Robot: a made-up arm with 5 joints. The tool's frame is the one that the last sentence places. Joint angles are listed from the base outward.
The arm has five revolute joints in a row. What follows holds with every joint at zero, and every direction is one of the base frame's. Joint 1 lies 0.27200 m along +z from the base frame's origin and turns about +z. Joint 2 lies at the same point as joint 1 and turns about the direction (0, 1, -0.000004). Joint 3 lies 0.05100 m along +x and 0.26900 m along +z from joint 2 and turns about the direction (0, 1, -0.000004). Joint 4 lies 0.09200 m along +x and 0.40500 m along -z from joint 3 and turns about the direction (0, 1, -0.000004). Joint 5 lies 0.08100 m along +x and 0.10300 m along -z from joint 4 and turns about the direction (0, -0.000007, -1). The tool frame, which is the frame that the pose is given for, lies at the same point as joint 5; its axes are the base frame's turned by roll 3.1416, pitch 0.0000 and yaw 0.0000 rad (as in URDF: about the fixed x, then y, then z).
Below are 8 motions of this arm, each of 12 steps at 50 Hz.
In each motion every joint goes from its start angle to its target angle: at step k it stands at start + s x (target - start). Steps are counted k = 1, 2, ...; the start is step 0. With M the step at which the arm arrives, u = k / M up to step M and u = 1 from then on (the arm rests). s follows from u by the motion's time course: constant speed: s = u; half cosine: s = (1 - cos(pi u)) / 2; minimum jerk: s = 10 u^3 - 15 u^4 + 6 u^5.
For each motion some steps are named. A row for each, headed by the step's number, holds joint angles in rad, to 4 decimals.
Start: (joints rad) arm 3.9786 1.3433 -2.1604 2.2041 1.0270
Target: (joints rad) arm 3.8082 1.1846 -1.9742 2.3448 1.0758
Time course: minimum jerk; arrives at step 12
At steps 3, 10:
3: 3.9610 1.3269 -2.1411 2.2187 1.0321
10: 3.8142 1.1902 -1.9808 2.3398 1.0741

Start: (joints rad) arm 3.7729 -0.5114 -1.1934 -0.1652 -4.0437
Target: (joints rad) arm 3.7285 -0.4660 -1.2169 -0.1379 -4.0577
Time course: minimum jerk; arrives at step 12
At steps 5, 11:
5: 3.7575 -0.4957 -1.2015 -0.1557 -4.0486
11: 3.7287 -0.4662 -1.2168 -0.1380 -4.0576

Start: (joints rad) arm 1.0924 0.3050 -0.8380 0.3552 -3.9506
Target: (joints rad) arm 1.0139 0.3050 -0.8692 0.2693 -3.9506
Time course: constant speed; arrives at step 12
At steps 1, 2, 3, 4, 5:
1: 1.0859 0.3050 -0.8406 0.3480 -3.9506
2: 1.0793 0.3050 -0.8432 0.3409 -3.9506
3: 1.0728 0.3050 -0.8458 0.3337 -3.9506
4: 1.0662 0.3050 -0.8484 0.3266 -3.9506
5: 1.0597 0.3050 -0.8510 0.3194 -3.9506

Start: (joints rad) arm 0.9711 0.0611 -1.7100 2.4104 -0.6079
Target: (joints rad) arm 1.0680 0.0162 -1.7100 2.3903 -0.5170
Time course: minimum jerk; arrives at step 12
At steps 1, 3, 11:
1: 0.9716 0.0609 -1.7100 2.4103 -0.6074
3: 0.9811 0.0565 -1.7100 2.4083 -0.5985
11: 1.0675 0.0164 -1.7100 2.3904 -0.5175

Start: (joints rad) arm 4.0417 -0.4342 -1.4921 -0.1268 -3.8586
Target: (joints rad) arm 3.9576 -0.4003 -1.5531 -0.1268 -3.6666
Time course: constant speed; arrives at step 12
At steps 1, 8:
1: 4.0347 -0.4314 -1.4972 -0.1268 -3.8426
8: 3.9856 -0.4116 -1.5328 -0.1268 -3.7306

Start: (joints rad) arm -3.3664 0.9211 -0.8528 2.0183 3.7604
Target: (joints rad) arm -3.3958 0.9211 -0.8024 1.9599 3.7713
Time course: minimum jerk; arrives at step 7
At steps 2, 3, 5, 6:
2: -3.3707 0.9211 -0.8455 2.0098 3.7620
3: -3.3772 0.9211 -0.8343 1.9968 3.7644
5: -3.3915 0.9211 -0.8097 1.9684 3.7697
6: -3.3951 0.9211 -0.8036 1.9613 3.7710

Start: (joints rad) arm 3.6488 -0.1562 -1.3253 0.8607 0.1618
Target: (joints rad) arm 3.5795 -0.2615 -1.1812 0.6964 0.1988
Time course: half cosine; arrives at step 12
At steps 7, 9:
7: 3.6052 -0.2225 -1.2346 0.7573 0.1851
9: 3.5896 -0.2461 -1.2023 0.7205 0.1934

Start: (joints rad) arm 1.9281 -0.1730 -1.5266 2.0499 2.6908
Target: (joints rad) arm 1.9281 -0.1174 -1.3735 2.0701 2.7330
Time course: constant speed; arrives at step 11
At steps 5, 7, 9, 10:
5: 1.9281 -0.1477 -1.4570 2.0591 2.7100
7: 1.9281 -0.1376 -1.4292 2.0628 2.7177
9: 1.9281 -0.1275 -1.4013 2.0664 2.7253
10: 1.9281 -0.1225 -1.3874 2.0683 2.7292

